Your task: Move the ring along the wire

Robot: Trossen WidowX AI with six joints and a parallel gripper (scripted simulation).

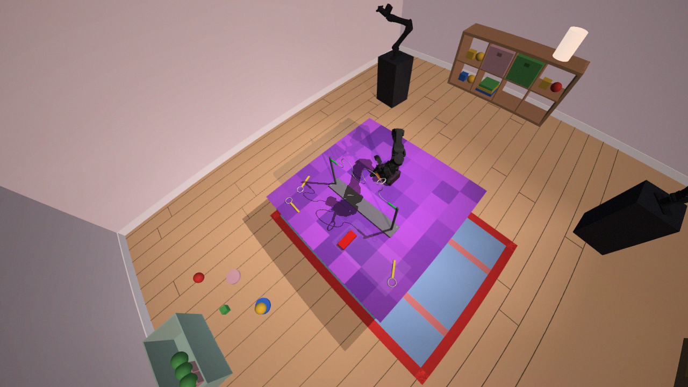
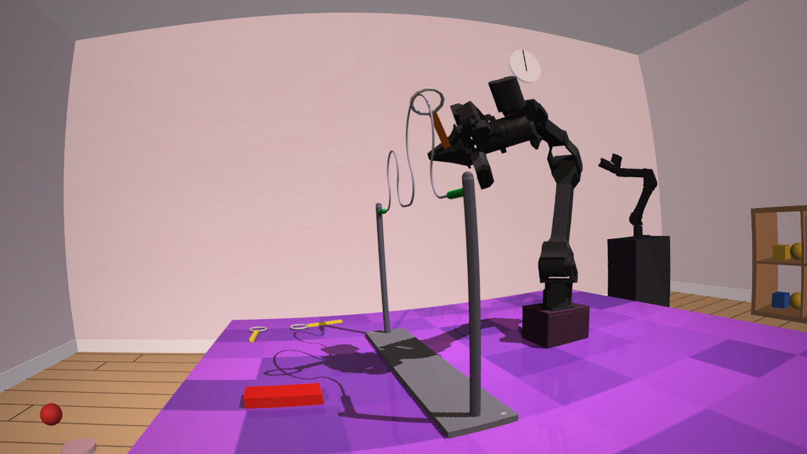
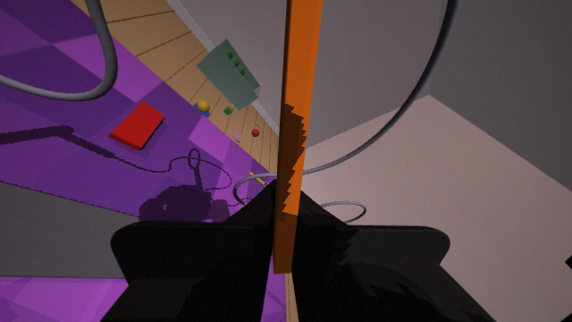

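The ring with orange handle lies 8 cm to the left of my gripper tip and 6 cm above it. Round my gripper tip: red block (41 cm below, 30 cm ahead, 10 cm to the left).
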